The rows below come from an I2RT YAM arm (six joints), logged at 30 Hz.
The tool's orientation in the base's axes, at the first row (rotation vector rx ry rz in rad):
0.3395, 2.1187, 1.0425
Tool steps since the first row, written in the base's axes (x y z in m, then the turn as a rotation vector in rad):
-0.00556, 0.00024, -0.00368, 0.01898, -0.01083, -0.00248
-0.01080, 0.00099, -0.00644, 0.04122, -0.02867, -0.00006
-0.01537, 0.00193, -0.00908, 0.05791, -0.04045, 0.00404
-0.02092, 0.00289, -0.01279, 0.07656, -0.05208, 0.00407
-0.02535, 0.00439, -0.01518, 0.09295, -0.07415, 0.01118
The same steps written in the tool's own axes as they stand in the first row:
0.00582, -0.00222, -0.00238, -0.01751, -0.01033, 0.00839
0.01122, -0.00344, -0.00461, -0.04337, -0.02161, 0.01314
0.01620, -0.00450, -0.00630, -0.06309, -0.02730, 0.01673
0.02240, -0.00629, -0.00825, -0.08205, -0.03618, 0.02342
0.02745, -0.00681, -0.00962, -0.10841, -0.04607, 0.01970

